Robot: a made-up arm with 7 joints. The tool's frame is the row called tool. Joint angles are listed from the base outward. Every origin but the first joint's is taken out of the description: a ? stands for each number. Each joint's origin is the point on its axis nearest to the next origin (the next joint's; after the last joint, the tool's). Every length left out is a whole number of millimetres.
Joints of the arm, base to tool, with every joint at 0 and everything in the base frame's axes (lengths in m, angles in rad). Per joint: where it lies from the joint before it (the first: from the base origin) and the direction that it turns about. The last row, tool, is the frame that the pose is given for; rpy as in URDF.
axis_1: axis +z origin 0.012 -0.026 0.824
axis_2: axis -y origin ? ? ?
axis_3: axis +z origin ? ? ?
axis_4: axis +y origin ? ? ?
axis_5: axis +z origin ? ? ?
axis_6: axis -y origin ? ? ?
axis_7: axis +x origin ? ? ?
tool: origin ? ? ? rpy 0 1.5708 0
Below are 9 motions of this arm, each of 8 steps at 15 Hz.
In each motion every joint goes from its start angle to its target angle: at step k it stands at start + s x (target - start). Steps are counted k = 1, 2, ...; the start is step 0. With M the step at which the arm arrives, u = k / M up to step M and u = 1 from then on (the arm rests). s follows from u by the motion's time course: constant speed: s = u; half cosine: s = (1 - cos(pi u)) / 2; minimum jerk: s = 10 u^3 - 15 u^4 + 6 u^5.
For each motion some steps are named. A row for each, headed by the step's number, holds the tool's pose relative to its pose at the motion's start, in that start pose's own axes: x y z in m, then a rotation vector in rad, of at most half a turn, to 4 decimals.
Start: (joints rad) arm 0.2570 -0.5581 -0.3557 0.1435 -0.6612 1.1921 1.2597
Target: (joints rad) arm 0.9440 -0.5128 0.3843 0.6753 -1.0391 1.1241 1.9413
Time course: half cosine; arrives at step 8
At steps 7, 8:
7: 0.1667 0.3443 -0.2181 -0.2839 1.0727 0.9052
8: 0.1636 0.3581 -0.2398 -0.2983 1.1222 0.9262

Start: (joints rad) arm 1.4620 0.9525 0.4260 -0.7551 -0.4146 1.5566 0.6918
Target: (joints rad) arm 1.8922 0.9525 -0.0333 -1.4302 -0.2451 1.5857 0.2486
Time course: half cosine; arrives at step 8
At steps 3, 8:
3: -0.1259 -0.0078 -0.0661 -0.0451 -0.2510 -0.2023
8: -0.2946 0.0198 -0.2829 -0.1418 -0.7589 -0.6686

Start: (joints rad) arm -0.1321 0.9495 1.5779 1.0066 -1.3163 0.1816 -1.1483
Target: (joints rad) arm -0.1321 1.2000 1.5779 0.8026 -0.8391 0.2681 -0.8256
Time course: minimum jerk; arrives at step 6
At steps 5, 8:
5: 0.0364 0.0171 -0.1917 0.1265 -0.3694 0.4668
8: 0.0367 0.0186 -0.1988 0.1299 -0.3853 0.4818

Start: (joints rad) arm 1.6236 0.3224 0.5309 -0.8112 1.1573 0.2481 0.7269
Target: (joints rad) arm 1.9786 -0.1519 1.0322 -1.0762 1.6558 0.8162 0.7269
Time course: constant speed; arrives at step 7
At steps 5, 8:
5: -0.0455 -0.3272 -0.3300 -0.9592 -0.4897 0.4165
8: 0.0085 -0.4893 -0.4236 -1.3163 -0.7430 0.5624

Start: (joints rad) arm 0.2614 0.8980 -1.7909 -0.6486 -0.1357 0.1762 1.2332
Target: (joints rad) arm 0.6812 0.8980 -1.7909 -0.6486 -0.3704 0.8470 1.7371
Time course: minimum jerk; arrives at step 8
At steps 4, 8:
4: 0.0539 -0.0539 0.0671 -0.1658 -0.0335 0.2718
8: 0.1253 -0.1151 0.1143 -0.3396 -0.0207 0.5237

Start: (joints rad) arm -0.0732 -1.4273 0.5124 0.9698 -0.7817 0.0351 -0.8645
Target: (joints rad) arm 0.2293 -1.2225 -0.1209 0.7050 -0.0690 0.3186 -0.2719
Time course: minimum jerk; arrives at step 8
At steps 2, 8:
2: 0.0150 -0.0017 -0.0173 0.0208 -0.0273 0.1040
8: 0.1310 0.0667 -0.2599 0.2934 -0.5007 0.9209

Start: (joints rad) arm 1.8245 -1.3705 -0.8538 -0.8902 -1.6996 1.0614 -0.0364
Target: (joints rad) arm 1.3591 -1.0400 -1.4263 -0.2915 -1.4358 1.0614 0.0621
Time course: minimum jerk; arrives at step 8
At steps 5, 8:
5: 0.1562 0.3705 0.0177 -0.2820 -0.0536 -0.6090
8: 0.3116 0.4782 0.0225 -0.3887 0.0084 -0.8657

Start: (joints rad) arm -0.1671 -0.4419 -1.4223 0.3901 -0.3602 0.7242 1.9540
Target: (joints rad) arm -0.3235 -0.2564 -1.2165 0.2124 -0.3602 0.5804 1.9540
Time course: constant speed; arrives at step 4
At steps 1, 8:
1: -0.0524 0.0109 0.0016 0.0113 -0.0132 0.0588
8: -0.2196 0.0365 -0.0193 0.0229 -0.0544 0.2403

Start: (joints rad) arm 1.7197 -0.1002 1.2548 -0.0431 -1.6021 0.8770 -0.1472
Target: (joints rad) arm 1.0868 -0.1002 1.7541 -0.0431 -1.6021 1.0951 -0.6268
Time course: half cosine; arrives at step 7
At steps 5, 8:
5: -0.0457 -0.0311 -0.0711 0.1557 -0.1309 -0.4466
8: -0.0578 -0.0333 -0.0900 0.1995 -0.1563 -0.5518

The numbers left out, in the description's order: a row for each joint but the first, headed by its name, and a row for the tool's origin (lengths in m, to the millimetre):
axis_2: -0.026 -0.079 0
axis_3: -0.007 0 0.448
axis_4: 0.031 0.037 0
axis_5: -0.031 0 0.409
axis_6: -0.017 -0.131 0
axis_7: 0.031 0 0.161
tool: 0 -0.021 -0.028

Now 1 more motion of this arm.
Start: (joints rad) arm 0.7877 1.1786 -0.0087 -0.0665 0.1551 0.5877 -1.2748
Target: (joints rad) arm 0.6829 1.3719 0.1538 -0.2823 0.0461 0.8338 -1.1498
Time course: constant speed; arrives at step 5
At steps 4, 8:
4: -0.1185 -0.0504 -0.2529 0.4475 -0.2587 0.0334
8: -0.1379 -0.0499 -0.3170 0.5531 -0.3334 0.0491

